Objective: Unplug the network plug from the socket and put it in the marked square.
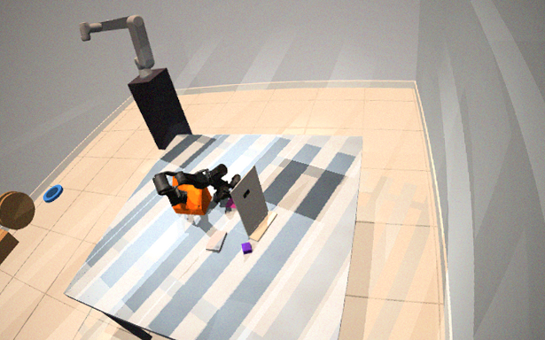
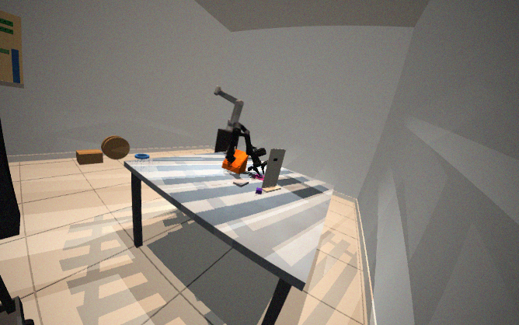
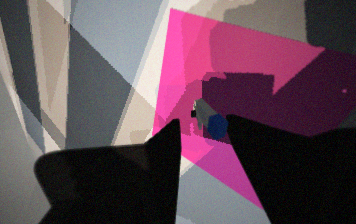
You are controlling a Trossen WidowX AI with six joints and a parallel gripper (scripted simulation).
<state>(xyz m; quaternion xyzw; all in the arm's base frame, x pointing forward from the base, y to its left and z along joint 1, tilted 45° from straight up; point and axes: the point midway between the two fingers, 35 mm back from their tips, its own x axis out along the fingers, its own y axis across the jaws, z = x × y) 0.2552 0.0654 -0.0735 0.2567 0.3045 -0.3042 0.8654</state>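
My gripper tip is 10 mm above the network plug. The rest, counted from my gripper tip: magenta marked square (20 mm below); then flat tile (10 mm behind, 270 mm to the right, 10 mm below); then upright grey panel (160 mm ahead, 140 mm to the right, 110 mm above).
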